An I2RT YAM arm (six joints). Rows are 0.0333 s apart.
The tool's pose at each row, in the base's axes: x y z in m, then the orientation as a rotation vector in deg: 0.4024, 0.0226, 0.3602, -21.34, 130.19, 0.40; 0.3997, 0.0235, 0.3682, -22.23, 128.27, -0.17; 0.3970, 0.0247, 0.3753, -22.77, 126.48, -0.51; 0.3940, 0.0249, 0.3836, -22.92, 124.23, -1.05; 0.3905, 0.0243, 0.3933, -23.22, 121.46, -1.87; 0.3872, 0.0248, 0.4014, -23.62, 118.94, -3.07; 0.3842, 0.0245, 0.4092, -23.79, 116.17, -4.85; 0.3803, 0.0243, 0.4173, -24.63, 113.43, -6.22; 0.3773, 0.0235, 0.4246, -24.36, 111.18, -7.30; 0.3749, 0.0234, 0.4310, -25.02, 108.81, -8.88; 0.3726, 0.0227, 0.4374, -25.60, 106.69, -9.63; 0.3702, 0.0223, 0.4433, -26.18, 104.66, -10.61
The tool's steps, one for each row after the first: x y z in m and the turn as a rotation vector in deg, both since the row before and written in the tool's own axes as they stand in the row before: -0.0044, 0.0007, -0.0072, 0.31, -1.72, -1.06; -0.0041, 0.0009, -0.0065, 0.25, -1.65, -0.72; -0.0047, -0.0002, -0.0075, 0.59, -2.12, -0.58; -0.0056, -0.0011, -0.0086, 0.80, -2.56, -0.87; -0.0051, -0.0001, -0.0071, 1.00, -2.24, -1.07; -0.0050, -0.0011, -0.0066, 1.55, -2.40, -1.20; -0.0052, -0.0011, -0.0073, 0.97, -2.37, -1.52; -0.0049, -0.0019, -0.0060, 1.22, -2.01, -0.57; -0.0047, -0.0013, -0.0048, 1.13, -1.96, -1.48; -0.0046, -0.0021, -0.0045, 0.58, -1.87, -1.01; -0.0044, -0.0018, -0.0043, 0.71, -1.73, -1.13
